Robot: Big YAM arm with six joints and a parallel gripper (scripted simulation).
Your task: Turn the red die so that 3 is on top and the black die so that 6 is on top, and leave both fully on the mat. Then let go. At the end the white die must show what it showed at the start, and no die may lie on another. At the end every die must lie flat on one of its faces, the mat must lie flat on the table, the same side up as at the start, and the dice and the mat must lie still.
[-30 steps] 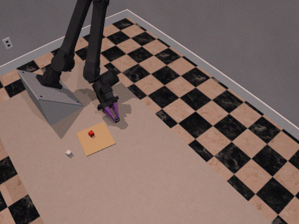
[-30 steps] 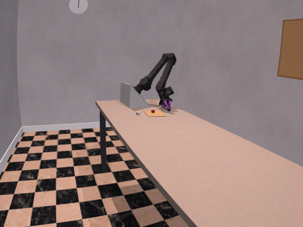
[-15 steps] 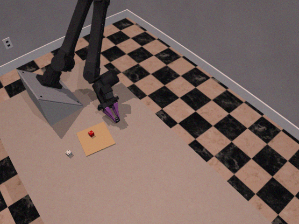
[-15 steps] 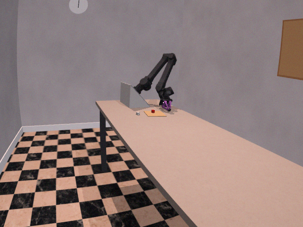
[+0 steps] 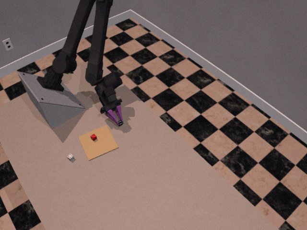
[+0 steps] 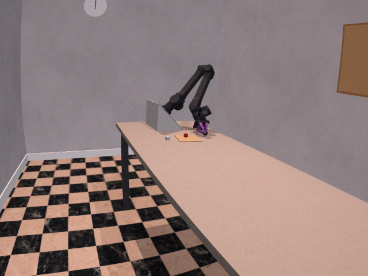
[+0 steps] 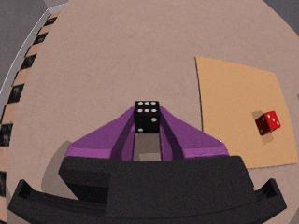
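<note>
My hand is 1 cm short of the orange mat, 13 cm to the left of it and 2 cm above it. The rest, counted from my hand: white die 1 cm ahead, 26 cm to the right, 2 cm below; then red die 1 cm behind, 13 cm to the right, 1 cm below; then black die right at my hand.
</note>
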